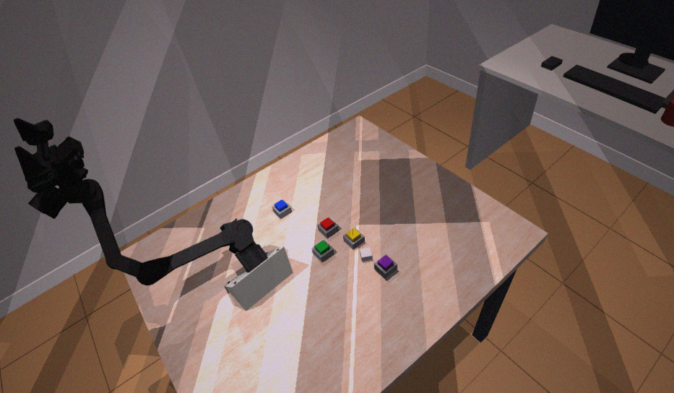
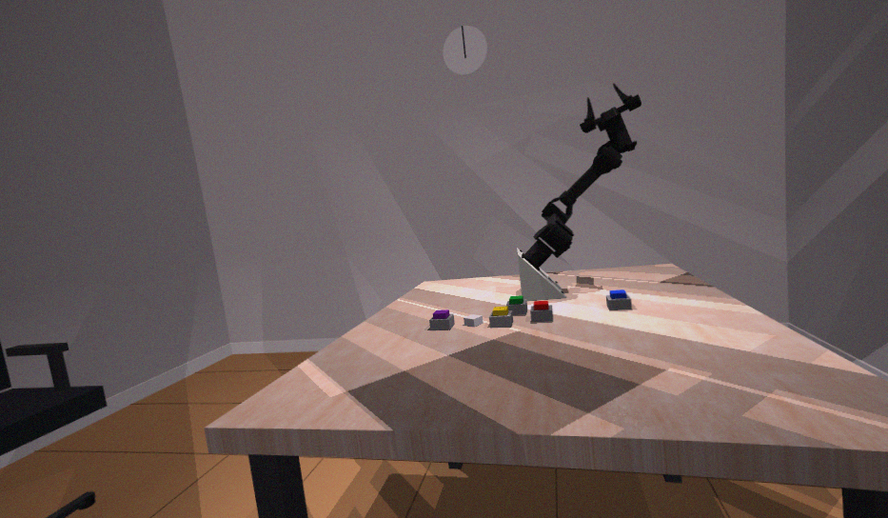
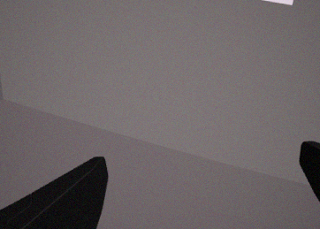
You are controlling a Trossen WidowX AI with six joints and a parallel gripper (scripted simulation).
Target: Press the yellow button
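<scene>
The yellow button lies 580 mm ahead of my gripper tip, 350 mm to the right of it and 570 mm below it. Round my gripper tip: blue button (500 mm ahead, 80 mm to the right, 570 mm below); red button (560 mm ahead, 260 mm to the right, 570 mm below); green button (490 mm ahead, 320 mm to the right, 570 mm below).
</scene>
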